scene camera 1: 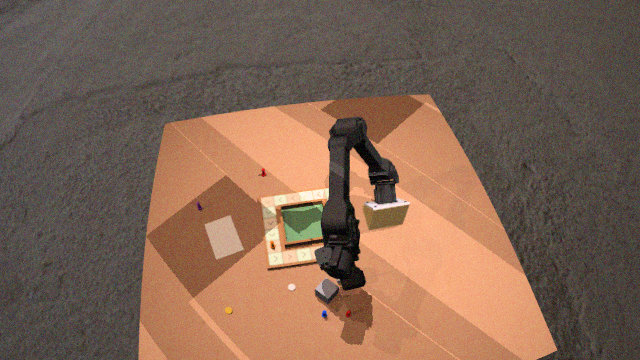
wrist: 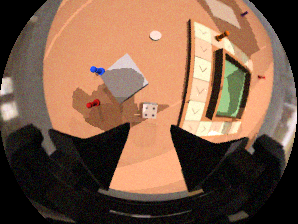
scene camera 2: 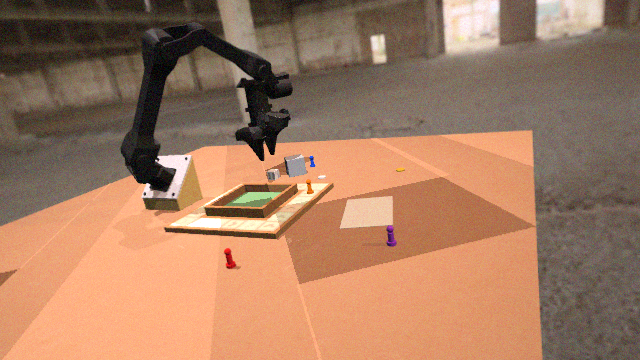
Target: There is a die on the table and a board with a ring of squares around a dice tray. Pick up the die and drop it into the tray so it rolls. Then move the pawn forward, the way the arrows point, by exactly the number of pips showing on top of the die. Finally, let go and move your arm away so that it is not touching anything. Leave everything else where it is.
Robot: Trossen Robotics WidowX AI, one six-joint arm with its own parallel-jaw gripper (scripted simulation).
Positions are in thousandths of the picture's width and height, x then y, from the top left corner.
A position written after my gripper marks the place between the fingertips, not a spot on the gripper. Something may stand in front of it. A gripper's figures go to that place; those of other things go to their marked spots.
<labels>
My gripper (scene camera 1: 538, 749): 1.04 m from the lens. A pale card (scene camera 1: 348, 649): 1.21 m from the lens. A green floor (scene camera 1: 471, 621) is 1.18 m from the lens.
</labels>
